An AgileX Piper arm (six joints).
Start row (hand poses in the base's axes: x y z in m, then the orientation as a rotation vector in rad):
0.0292, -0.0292, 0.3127, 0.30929, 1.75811, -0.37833
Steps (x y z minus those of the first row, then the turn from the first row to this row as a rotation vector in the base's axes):
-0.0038, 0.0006, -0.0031, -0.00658, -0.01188, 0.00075
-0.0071, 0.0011, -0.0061, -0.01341, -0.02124, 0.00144
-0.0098, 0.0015, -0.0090, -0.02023, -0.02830, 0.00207
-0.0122, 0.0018, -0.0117, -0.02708, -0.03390, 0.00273
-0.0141, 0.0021, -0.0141, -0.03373, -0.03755, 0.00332
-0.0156, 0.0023, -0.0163, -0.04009, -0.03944, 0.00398
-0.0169, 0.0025, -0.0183, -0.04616, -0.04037, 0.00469
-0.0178, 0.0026, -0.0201, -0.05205, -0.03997, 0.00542
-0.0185, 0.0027, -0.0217, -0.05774, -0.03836, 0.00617
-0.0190, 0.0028, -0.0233, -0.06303, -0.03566, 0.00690
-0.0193, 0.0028, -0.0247, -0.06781, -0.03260, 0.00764
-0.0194, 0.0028, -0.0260, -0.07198, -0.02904, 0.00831
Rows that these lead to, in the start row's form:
0.0254, -0.0286, 0.3096, 0.30560, 1.74499, -0.38096
0.0221, -0.0281, 0.3066, 0.30144, 1.73426, -0.38437
0.0194, -0.0277, 0.3037, 0.29702, 1.72578, -0.38829
0.0170, -0.0274, 0.3010, 0.29236, 1.71871, -0.39251
0.0151, -0.0271, 0.2986, 0.28762, 1.71357, -0.39702
0.0136, -0.0269, 0.2964, 0.28279, 1.71022, -0.40160
0.0123, -0.0267, 0.2944, 0.27798, 1.70788, -0.40610
0.0114, -0.0266, 0.2926, 0.27310, 1.70686, -0.41072
0.0107, -0.0265, 0.2910, 0.26816, 1.70707, -0.41541
0.0102, -0.0264, 0.2894, 0.26336, 1.70843, -0.42002
0.0099, -0.0264, 0.2880, 0.25886, 1.71027, -0.42426
0.0098, -0.0264, 0.2867, 0.25478, 1.71272, -0.42814

